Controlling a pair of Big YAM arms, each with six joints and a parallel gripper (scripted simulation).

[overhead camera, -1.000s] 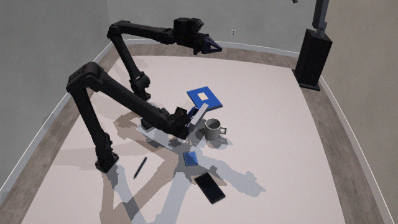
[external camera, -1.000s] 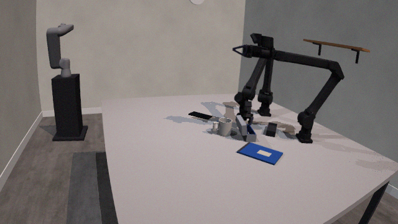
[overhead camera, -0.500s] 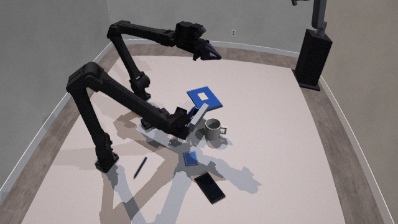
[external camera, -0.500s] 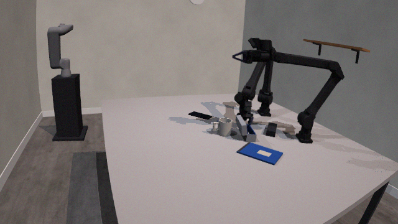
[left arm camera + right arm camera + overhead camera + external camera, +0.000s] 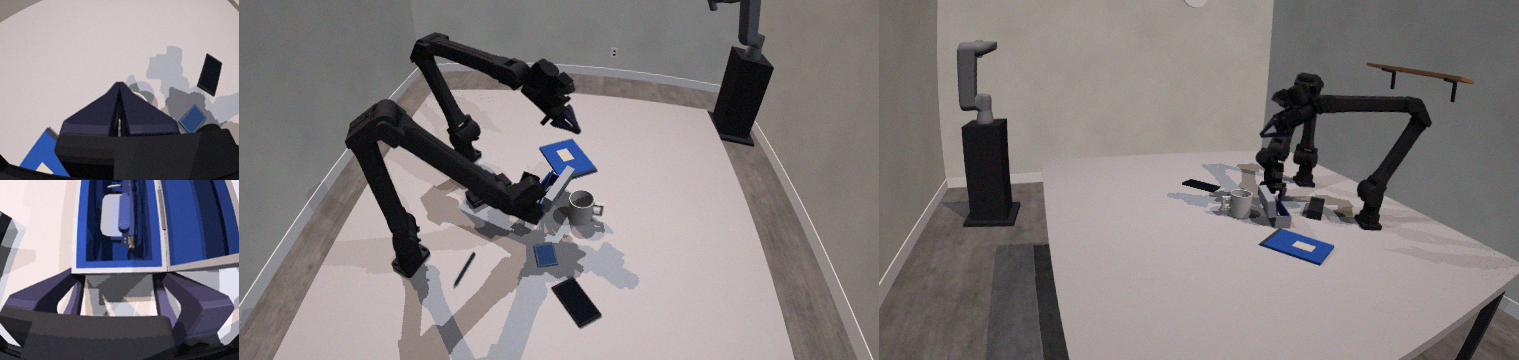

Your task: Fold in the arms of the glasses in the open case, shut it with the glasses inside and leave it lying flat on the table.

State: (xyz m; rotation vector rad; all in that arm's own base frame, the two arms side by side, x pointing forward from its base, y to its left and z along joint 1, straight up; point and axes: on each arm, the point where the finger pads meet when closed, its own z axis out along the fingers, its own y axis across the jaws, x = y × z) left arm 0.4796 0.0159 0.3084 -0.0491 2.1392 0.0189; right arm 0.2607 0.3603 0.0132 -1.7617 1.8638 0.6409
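My left gripper is now 26 cm above the glasses case, 7 cm past it and 1 cm to the right of it. From my left hand the other things lie so: grey mug 27 cm below, 4 cm to the right, 4 cm ahead; then black box 29 cm below, 29 cm behind, 1 cm to the right; then small blue notepad 30 cm below, 22 cm to the right, 4 cm behind.
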